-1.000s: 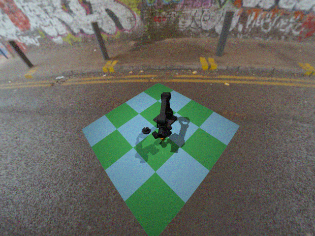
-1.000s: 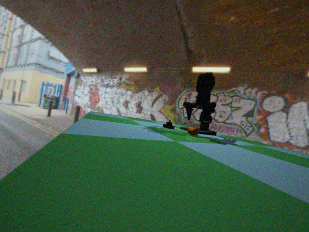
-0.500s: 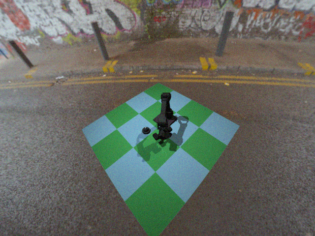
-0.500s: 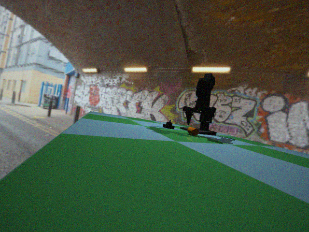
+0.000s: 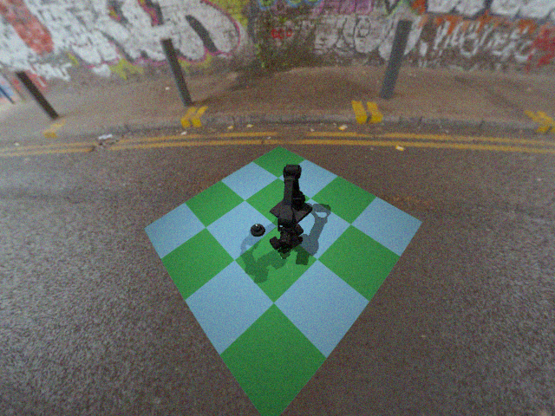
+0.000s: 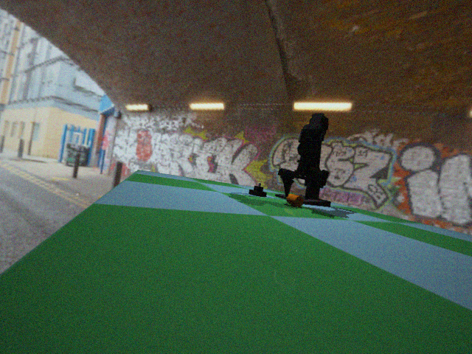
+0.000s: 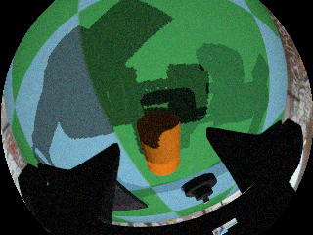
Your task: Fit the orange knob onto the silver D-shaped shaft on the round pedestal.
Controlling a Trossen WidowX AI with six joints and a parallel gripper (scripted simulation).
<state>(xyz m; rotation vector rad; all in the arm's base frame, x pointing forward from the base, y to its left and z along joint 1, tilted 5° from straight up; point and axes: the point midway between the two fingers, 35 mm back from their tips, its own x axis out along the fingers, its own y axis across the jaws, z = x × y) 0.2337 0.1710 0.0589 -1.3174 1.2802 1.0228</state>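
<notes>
My gripper tip is 1 cm above the orange knob. Round my gripper tip: dark round pedestal (19 cm to the right, 7 cm ahead).
</notes>
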